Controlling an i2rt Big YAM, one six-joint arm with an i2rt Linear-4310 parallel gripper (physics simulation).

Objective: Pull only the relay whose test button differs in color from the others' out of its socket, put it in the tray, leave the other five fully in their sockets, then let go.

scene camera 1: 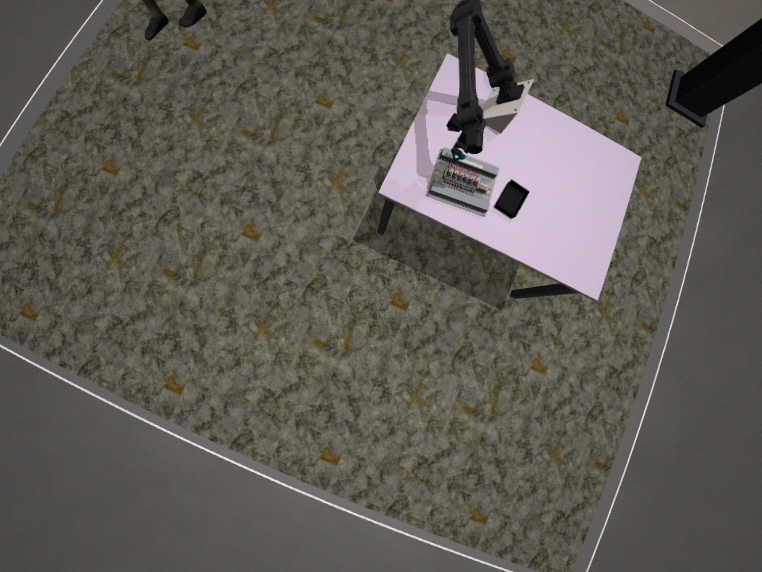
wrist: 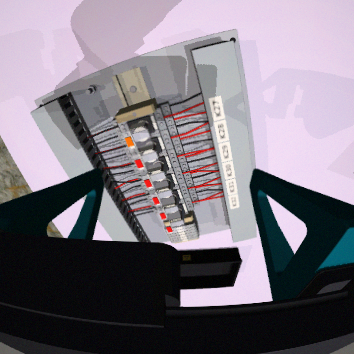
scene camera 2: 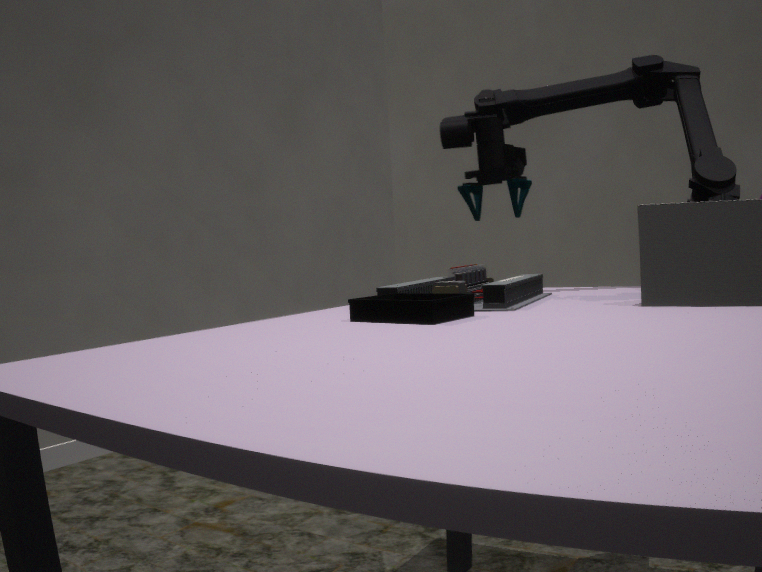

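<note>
A relay with an orange test button sits in its socket at the row's end farthest from the tray, beside the beige end clamp. The other five relays, with red buttons, stand along the same row in their sockets. The row is on the grey panel. The black tray stands beside the panel; in the wrist view the gripper body hides part of it. My gripper is open and empty, pointing down, high above the panel in scene camera 2's view.
Wire ducts run along both long sides of the panel; the labelled duct is on the right in the wrist view. Red and black wires flank the relay row. The arm base stands on a pale block at the back of the pink table.
</note>
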